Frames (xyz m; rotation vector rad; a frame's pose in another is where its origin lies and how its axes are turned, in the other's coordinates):
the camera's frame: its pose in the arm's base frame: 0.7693 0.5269 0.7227 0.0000 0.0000 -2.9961
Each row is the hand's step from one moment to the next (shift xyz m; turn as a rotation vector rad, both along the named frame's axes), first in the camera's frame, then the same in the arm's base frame.
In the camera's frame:
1: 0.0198 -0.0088 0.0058 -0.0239 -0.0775 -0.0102
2: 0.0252 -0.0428 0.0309 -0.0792 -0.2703 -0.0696
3: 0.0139 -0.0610 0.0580 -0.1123 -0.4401 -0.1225
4: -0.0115 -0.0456 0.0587 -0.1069 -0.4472 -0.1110
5: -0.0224 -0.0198 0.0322 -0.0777 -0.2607 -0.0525
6: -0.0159 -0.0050 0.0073 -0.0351 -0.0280 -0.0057
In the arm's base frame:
1: -0.0209 0.0058 0.0058 0.0124 0.0801 -0.0102
2: -0.0311 0.0387 0.0309 0.0392 0.2789 -0.0696
3: -0.0226 0.0583 0.0580 0.0473 0.4517 -0.1225
4: 0.0048 0.0468 0.0587 0.0409 0.4580 -0.1110
5: 0.0193 0.0228 0.0322 0.0391 0.2692 -0.0525
6: 0.0150 0.0073 0.0073 0.0307 0.0328 -0.0057

